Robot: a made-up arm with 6 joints.
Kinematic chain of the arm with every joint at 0, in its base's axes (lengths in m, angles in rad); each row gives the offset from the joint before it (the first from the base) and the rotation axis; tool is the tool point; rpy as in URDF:
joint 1: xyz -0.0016 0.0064 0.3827 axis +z
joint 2: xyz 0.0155 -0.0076 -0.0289 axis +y
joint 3: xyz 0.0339 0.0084 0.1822 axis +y
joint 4: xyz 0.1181 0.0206 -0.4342 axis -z
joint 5: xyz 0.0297 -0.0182 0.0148 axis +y
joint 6: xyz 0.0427 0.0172 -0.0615 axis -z
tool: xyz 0.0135 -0.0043 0.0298 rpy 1.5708 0 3.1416
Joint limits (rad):
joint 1: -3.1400..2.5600
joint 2: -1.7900..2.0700
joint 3: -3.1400..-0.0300
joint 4: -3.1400..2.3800
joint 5: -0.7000..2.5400
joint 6: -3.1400..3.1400
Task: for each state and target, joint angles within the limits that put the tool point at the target. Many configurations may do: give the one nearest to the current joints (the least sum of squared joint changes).
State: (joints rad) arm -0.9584 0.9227 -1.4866 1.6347 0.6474 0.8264
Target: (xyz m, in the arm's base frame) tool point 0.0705 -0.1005 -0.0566
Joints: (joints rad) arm -0.7916 1.0076 -0.6846 1.7761 0.6432 0.8756
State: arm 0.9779 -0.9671 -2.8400 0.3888 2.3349 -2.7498
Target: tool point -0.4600 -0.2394 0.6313
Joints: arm 0.5582 -1.0130 -3.0784 0.3878 2.5179 -2.7635
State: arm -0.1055 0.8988 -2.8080 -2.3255 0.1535 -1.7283
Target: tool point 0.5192 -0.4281 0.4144
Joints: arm -0.7753 1.2463 -2.7260 -2.2121 0.6005 -1.5919
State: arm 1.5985 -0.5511 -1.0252 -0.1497 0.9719 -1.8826
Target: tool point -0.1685 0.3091 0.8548
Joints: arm 1.9600 -0.4531 -1.5185 -0.1525 0.8619 -1.8243
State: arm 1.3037 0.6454 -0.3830 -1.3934 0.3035 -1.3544
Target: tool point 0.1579 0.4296 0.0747
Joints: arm 1.0194 0.7184 -1.0725 -1.2361 0.3854 -1.3117
